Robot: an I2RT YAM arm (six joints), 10 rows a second.
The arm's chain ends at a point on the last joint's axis. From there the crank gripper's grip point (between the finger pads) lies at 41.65 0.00 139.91 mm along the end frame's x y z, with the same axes.
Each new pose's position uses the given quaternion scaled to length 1; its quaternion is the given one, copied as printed.
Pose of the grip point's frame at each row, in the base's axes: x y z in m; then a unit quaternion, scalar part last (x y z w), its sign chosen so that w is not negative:
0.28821 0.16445 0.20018 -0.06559 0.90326 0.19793 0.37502
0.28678 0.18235 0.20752 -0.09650 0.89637 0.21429 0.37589
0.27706 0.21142 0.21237 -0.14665 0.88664 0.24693 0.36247
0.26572 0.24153 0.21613 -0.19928 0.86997 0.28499 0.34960
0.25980 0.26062 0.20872 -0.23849 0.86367 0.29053 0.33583
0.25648 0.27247 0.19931 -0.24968 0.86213 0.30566 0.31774
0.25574 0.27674 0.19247 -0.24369 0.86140 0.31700 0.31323
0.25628 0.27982 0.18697 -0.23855 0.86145 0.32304 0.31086
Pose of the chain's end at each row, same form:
0.22663 0.10629 0.31907 -0.06559 0.90326 0.19793 0.37502
0.22739 0.11895 0.32483 -0.09650 0.89637 0.21429 0.37589
0.22618 0.13866 0.32824 -0.14665 0.88664 0.24693 0.36247
0.22467 0.15880 0.32918 -0.19928 0.86997 0.28499 0.34960
0.22554 0.17703 0.32338 -0.23849 0.86367 0.29053 0.33583
0.22923 0.18637 0.31400 -0.24968 0.86213 0.30566 0.31774
0.23039 0.18819 0.30572 -0.24369 0.86140 0.31700 0.31323
0.23177 0.18995 0.29937 -0.23855 0.86145 0.32304 0.31086

